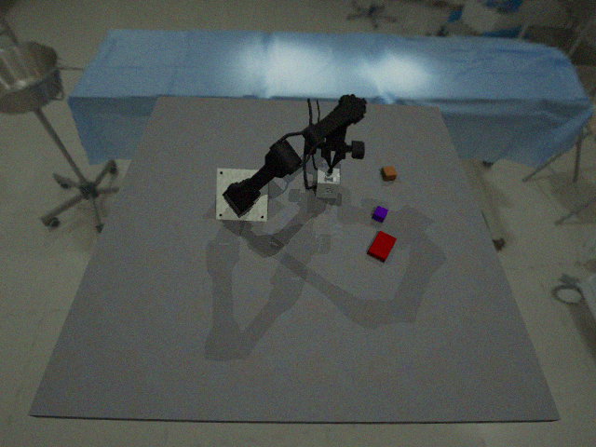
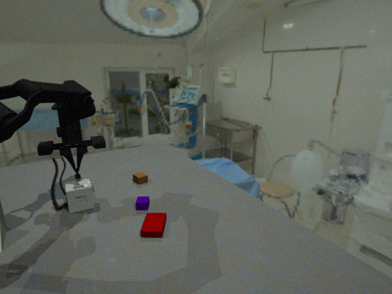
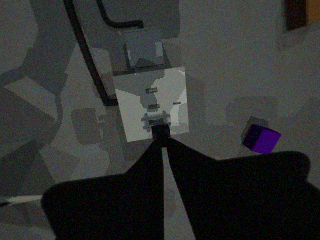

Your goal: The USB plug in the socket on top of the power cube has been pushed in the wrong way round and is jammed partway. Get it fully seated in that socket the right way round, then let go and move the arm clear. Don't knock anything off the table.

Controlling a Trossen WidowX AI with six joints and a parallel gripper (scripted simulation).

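My gripper tip is now 20 mm above the dark USB plug. Round my gripper tip: orange block 250 mm ahead, 120 mm below, 70 mm to the left; then purple cube 170 mm ahead, 120 mm to the right, 120 mm below; then USB socket 60 mm below.
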